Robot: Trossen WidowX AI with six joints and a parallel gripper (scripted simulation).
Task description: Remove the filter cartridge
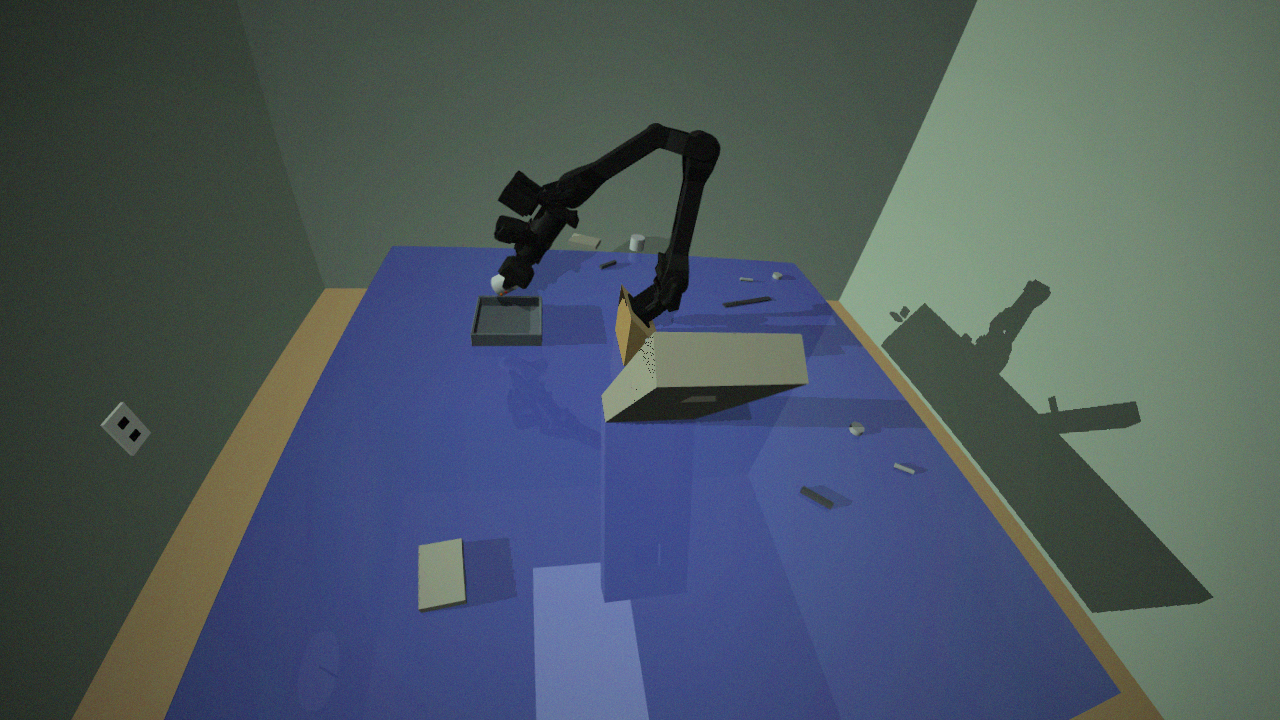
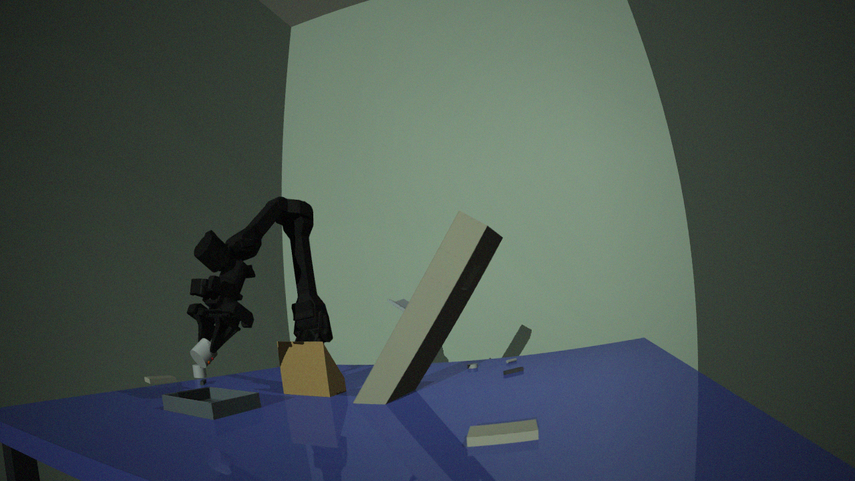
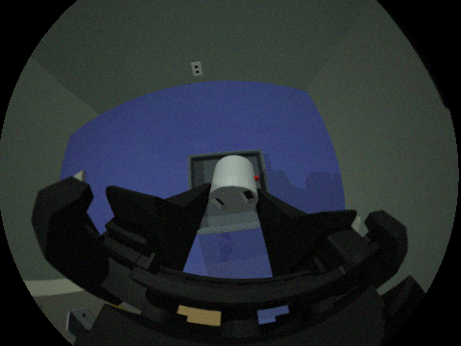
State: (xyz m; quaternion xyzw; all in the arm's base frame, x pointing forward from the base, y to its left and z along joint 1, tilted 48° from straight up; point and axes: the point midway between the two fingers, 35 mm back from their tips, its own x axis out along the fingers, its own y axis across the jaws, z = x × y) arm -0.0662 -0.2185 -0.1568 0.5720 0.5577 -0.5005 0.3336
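Right now my gripper tip is right at the round filter cartridge. From my gripper tip the other things lie so: dark tray (110 mm below).
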